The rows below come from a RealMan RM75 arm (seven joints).
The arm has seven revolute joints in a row. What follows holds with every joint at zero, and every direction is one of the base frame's. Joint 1 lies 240.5 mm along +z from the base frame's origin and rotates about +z. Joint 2 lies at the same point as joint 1 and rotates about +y. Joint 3 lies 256 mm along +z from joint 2 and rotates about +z. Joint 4 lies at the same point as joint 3 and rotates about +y. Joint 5 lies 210 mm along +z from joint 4 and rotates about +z. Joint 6 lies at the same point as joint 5 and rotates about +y. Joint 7 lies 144 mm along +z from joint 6 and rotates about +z. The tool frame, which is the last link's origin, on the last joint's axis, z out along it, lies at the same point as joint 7; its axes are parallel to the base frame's.
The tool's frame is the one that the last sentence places.
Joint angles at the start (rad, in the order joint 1, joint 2, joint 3, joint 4, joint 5, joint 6, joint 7):
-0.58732, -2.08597, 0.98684, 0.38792, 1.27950, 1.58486, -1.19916
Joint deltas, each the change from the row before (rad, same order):
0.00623, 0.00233, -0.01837, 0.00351, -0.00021, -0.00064, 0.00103
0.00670, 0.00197, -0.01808, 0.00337, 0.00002, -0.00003, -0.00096
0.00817, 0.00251, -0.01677, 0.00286, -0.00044, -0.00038, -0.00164
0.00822, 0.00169, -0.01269, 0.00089, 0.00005, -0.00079, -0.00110
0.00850, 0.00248, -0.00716, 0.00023, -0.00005, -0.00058, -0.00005
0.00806, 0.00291, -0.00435, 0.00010, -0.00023, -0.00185, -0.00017
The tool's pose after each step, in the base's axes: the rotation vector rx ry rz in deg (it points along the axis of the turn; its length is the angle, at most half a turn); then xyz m. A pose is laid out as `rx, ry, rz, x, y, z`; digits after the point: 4 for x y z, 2 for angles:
-140.64, -30.62, -80.23, -0.1997, 0.3406, -0.0127
-139.25, -30.85, -80.34, -0.2028, 0.3413, -0.0087
-137.87, -31.25, -80.36, -0.2066, 0.3417, -0.0048
-136.76, -31.79, -80.29, -0.2104, 0.3414, -0.0021
-136.00, -32.26, -80.04, -0.2142, 0.3405, -0.0001
-135.39, -32.74, -79.66, -0.2179, 0.3397, 0.0016

